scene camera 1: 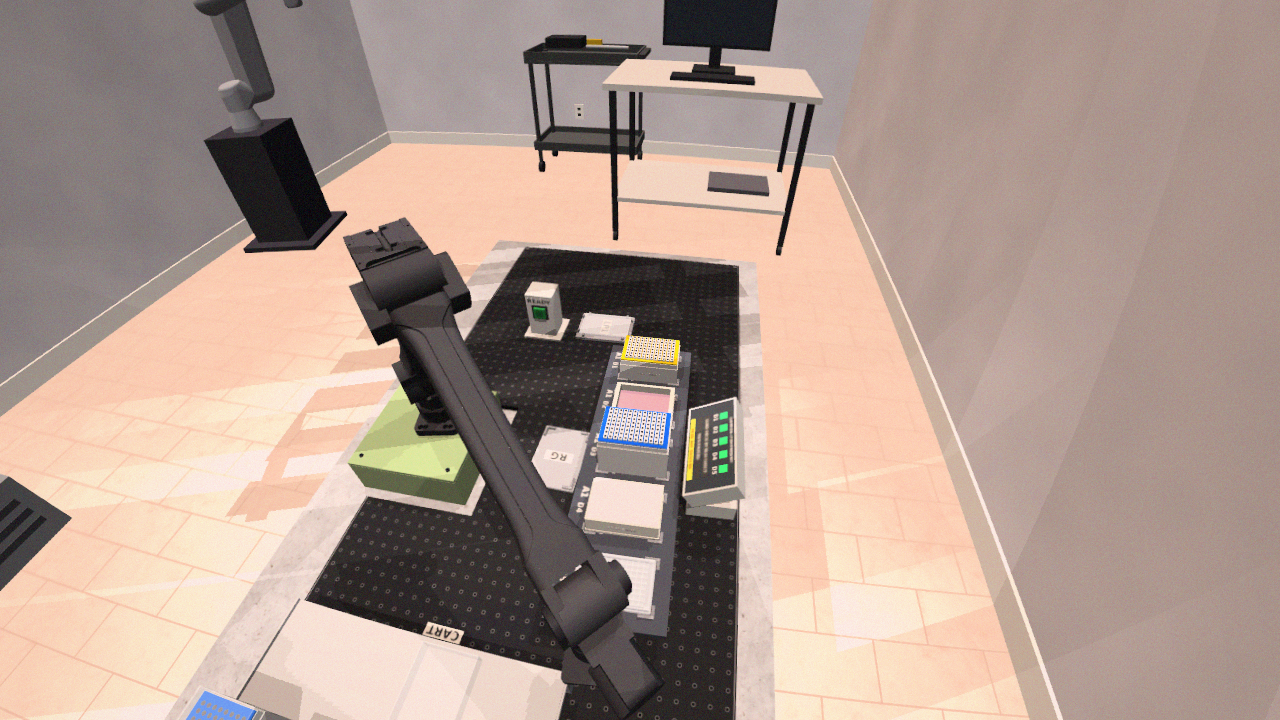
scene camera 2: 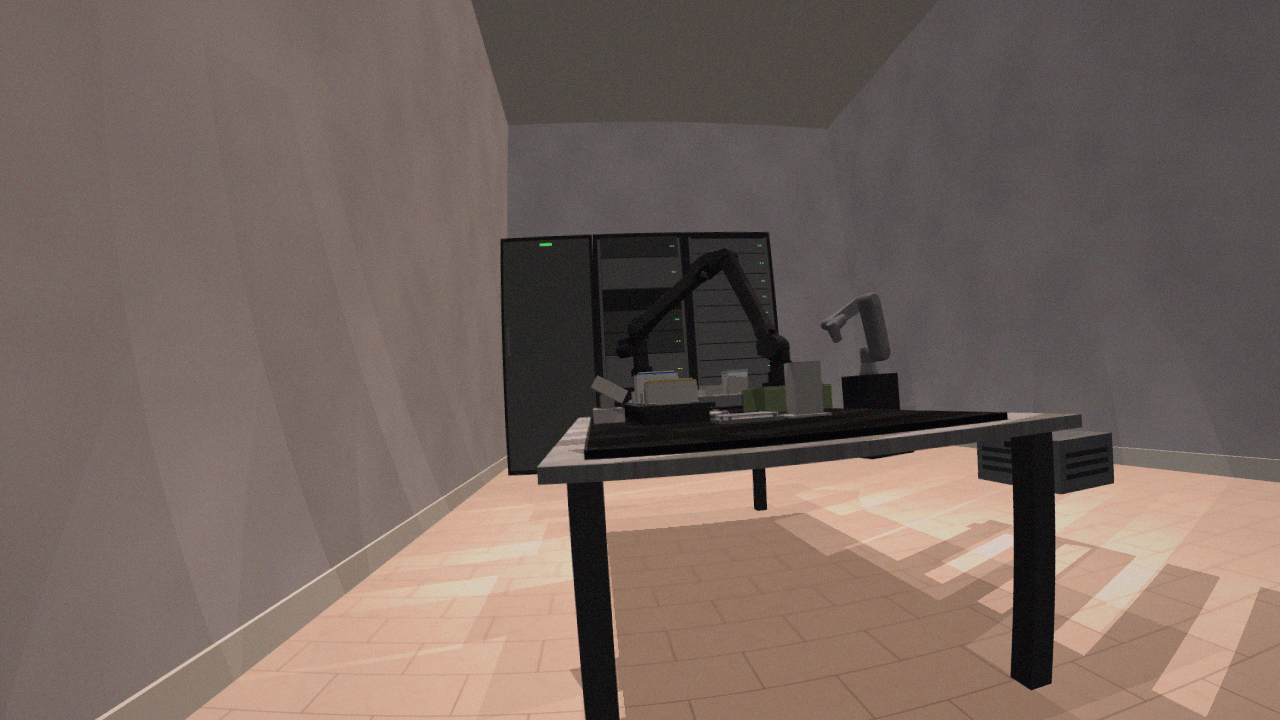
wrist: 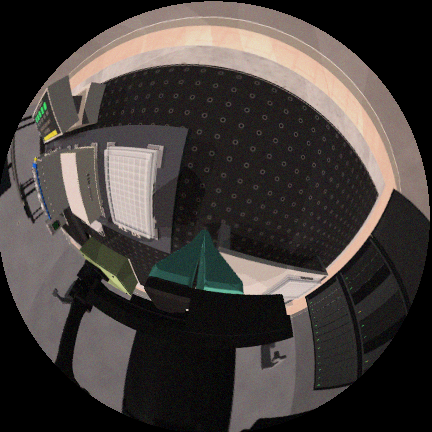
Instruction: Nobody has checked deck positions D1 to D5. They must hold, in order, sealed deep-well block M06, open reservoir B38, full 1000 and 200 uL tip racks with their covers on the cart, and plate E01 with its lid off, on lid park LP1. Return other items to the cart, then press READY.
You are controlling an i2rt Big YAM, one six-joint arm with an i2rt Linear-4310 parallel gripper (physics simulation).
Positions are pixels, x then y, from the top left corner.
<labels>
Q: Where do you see a CART tray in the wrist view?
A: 257, 274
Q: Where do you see a pink-topped plate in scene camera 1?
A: At 627, 395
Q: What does my gripper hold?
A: Nothing.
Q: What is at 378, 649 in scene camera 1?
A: A CART tray.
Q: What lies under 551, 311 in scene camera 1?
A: A white box with green face.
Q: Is my gripper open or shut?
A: Shut.
</labels>
